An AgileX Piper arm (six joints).
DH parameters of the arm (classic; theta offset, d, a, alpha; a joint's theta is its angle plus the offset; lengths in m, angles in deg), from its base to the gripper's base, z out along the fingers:
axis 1: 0 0.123 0 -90
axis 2: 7.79 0 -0.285 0
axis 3: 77.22 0 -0.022 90
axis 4: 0 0.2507 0 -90
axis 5: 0 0 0 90
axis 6: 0 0.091 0 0
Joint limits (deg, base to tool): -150..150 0..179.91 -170..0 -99.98..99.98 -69.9..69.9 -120..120
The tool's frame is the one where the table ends.
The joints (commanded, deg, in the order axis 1, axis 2, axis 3, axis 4, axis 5, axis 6), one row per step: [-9.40, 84.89, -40.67, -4.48, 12.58, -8.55]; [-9.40, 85.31, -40.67, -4.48, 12.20, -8.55]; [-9.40, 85.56, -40.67, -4.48, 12.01, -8.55]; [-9.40, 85.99, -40.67, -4.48, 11.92, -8.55]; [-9.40, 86.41, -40.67, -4.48, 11.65, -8.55]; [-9.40, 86.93, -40.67, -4.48, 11.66, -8.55]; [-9.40, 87.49, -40.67, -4.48, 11.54, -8.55]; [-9.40, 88.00, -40.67, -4.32, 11.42, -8.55]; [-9.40, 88.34, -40.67, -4.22, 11.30, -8.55]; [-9.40, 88.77, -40.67, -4.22, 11.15, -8.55]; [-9.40, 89.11, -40.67, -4.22, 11.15, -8.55]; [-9.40, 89.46, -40.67, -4.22, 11.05, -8.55]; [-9.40, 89.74, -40.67, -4.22, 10.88, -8.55]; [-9.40, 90.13, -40.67, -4.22, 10.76, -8.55]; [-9.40, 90.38, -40.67, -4.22, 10.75, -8.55]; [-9.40, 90.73, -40.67, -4.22, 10.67, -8.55]
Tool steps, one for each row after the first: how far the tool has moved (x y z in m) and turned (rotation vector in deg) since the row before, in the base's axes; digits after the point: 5 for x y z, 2 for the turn. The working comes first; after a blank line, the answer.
Tool pose at each row, in the base's axes (x y z in m, rotation vector in deg; the steps are taken from these numbers as rounded here): [0.27375, -0.04689, 0.19470, -3.95, 142.25, -10.73]; [0.27474, -0.04701, 0.19303, -3.98, 142.29, -10.69]; [0.27528, -0.04707, 0.19200, -3.99, 142.35, -10.66]; [0.27589, -0.04716, 0.18999, -4.01, 142.69, -10.59]; [0.27671, -0.04726, 0.18820, -4.03, 142.84, -10.54]; [0.27727, -0.04736, 0.18564, -4.05, 143.36, -10.43]; [0.27801, -0.04747, 0.18300, -4.07, 143.80, -10.34]; [0.27869, -0.04751, 0.18060, -3.91, 144.18, -10.14]; [0.27918, -0.04755, 0.17903, -3.81, 144.40, -10.03]; [0.27978, -0.04763, 0.17704, -3.82, 144.68, -9.96]; [0.28009, -0.04768, 0.17535, -3.84, 145.02, -9.89]; [0.28053, -0.04774, 0.17371, -3.85, 145.27, -9.83]; [0.28099, -0.04780, 0.17247, -3.86, 145.37, -9.80]; [0.28148, -0.04787, 0.17064, -3.88, 145.64, -9.73]; [0.28169, -0.04790, 0.16940, -3.89, 145.88, -9.68]; [0.28207, -0.04795, 0.16773, -3.90, 146.15, -9.62]

[0.00099, -0.00012, -0.00167, 0.02, 0.04, 0.03]; [0.00054, -0.00006, -0.00103, 0.02, 0.06, 0.01]; [0.00061, -0.00009, -0.00201, 0.06, 0.34, 0.01]; [0.00082, -0.00010, -0.00179, 0.04, 0.15, 0.02]; [0.00056, -0.00010, -0.00256, 0.09, 0.52, 0.00]; [0.00074, -0.00011, -0.00264, 0.07, 0.44, 0.00]; [0.00068, -0.00004, -0.00240, 0.19, 0.36, -0.10]; [0.00049, -0.00004, -0.00157, 0.11, 0.21, -0.06]; [0.00060, -0.00008, -0.00199, 0.06, 0.28, 0.00]; [0.00031, -0.00005, -0.00169, 0.06, 0.34, 0.01]; [0.00044, -0.00006, -0.00164, 0.05, 0.25, 0.00]; [0.00046, -0.00006, -0.00124, 0.02, 0.10, 0.01]; [0.00049, -0.00007, -0.00183, 0.05, 0.27, 0.01]; [0.00021, -0.00003, -0.00124, 0.04, 0.24, 0.00]; [0.00038, -0.00005, -0.00167, 0.05, 0.27, 0.00]
